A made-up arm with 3 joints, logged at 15 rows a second.
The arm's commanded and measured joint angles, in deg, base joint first. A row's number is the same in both.
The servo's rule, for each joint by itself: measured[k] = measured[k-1] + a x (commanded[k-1-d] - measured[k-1]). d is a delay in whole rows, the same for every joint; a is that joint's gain. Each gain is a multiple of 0.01, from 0.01 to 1. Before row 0 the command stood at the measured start. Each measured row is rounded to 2 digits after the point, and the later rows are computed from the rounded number. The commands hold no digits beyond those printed.
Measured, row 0:
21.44 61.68 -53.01
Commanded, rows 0 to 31:
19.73 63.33 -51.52
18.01 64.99 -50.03
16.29 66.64 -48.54
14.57 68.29 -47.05
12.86 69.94 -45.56
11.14 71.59 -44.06
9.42 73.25 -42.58
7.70 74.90 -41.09
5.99 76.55 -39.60
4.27 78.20 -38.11
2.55 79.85 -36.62
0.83 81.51 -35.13
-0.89 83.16 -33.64
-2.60 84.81 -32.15
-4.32 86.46 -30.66
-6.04 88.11 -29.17
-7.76 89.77 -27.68
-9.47 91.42 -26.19
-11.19 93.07 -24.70
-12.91 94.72 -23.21
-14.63 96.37 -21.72
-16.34 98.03 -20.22
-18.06 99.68 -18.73
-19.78 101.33 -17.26
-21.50 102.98 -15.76
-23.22 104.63 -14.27
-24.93 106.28 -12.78
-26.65 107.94 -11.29
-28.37 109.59 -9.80
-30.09 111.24 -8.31
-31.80 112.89 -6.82
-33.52 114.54 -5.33
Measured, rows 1 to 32:
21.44 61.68 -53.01
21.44 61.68 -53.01
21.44 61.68 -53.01
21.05 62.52 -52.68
20.35 63.78 -52.10
19.42 65.24 -51.32
18.30 66.80 -50.38
17.05 68.40 -49.32
15.69 70.03 -48.16
14.25 71.67 -46.93
12.74 73.32 -45.65
11.19 74.97 -44.32
9.60 76.62 -42.95
7.98 78.27 -41.56
6.34 79.92 -40.15
4.68 81.57 -38.72
3.01 83.22 -37.27
1.32 84.87 -35.82
-0.37 86.52 -34.36
-2.07 88.18 -32.89
-3.77 89.83 -31.42
-5.48 91.48 -29.94
-7.19 93.13 -28.46
-8.90 94.78 -26.98
-10.61 96.44 -25.49
-12.32 98.09 -24.00
-14.04 99.74 -22.52
-15.76 101.39 -21.03
-17.48 103.04 -19.54
-19.19 104.69 -18.05
-20.91 106.35 -16.56
-22.63 108.00 -15.07
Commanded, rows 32 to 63:
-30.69 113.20 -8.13
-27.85 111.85 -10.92
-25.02 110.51 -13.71
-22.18 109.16 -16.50
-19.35 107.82 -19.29
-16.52 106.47 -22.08
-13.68 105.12 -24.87
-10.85 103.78 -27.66
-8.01 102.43 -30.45
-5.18 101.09 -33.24
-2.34 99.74 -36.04
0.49 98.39 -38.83
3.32 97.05 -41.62
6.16 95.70 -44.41
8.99 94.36 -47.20
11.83 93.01 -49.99
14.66 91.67 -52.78
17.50 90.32 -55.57
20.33 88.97 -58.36
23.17 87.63 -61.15
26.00 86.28 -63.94
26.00 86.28 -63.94
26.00 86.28 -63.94
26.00 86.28 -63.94
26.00 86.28 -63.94
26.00 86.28 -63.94
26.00 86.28 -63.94
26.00 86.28 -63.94
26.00 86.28 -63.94
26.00 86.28 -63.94
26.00 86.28 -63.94
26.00 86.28 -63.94
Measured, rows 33 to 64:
-24.35 109.65 -13.58
-26.06 111.30 -12.09
-27.78 112.95 -10.60
-28.45 113.08 -10.06
-28.31 112.45 -10.25
-27.55 111.46 -11.01
-26.31 110.29 -12.22
-24.71 109.03 -13.78
-22.83 107.72 -15.61
-20.73 106.39 -17.65
-18.46 105.06 -19.85
-16.06 103.72 -22.18
-13.56 102.38 -24.61
-10.98 101.03 -27.12
-8.34 99.68 -29.70
-5.66 98.34 -32.32
-2.94 96.99 -34.98
-0.20 95.65 -37.67
2.57 94.30 -40.38
5.35 92.96 -43.11
8.14 91.61 -45.85
10.94 90.26 -48.60
13.75 88.92 -51.36
16.57 87.57 -54.13
18.74 86.91 -56.29
20.41 86.59 -57.97
21.70 86.43 -59.28
22.69 86.35 -60.31
23.45 86.31 -61.11
24.04 86.29 -61.73
24.49 86.28 -62.22
24.84 86.28 -62.60

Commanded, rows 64 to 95:
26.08 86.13 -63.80
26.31 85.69 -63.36
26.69 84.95 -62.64
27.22 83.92 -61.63
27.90 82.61 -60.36
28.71 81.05 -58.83
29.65 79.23 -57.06
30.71 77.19 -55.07
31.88 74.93 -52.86
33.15 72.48 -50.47
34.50 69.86 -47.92
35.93 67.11 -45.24
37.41 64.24 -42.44
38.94 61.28 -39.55
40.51 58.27 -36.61
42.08 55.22 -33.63
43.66 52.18 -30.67
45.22 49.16 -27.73
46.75 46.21 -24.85
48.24 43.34 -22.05
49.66 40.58 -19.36
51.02 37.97 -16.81
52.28 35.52 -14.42
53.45 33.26 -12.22
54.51 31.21 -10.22
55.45 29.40 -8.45
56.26 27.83 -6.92
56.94 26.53 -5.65
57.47 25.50 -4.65
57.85 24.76 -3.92
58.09 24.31 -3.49
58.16 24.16 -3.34
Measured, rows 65 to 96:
25.11 86.28 -62.89
25.31 86.28 -63.12
25.47 86.28 -63.30
25.61 86.20 -63.41
25.77 85.94 -63.40
25.98 85.44 -63.23
26.27 84.66 -62.88
26.64 83.61 -62.33
27.12 82.30 -61.56
27.70 80.73 -60.57
28.39 78.92 -59.36
29.19 76.89 -57.93
30.10 74.64 -56.29
31.11 72.20 -54.45
32.22 69.60 -52.42
33.41 66.87 -50.22
34.68 64.02 -47.87
36.02 61.09 -45.39
37.41 58.10 -42.80
38.85 55.08 -40.13
40.32 52.06 -37.40
41.80 49.08 -34.64
43.28 46.15 -31.87
44.75 43.31 -29.12
46.19 40.59 -26.41
47.59 38.00 -23.77
48.94 35.58 -21.23
50.22 33.35 -18.81
51.42 31.34 -16.53
52.53 29.55 -14.42
53.54 28.01 -12.49
54.44 26.73 -10.77

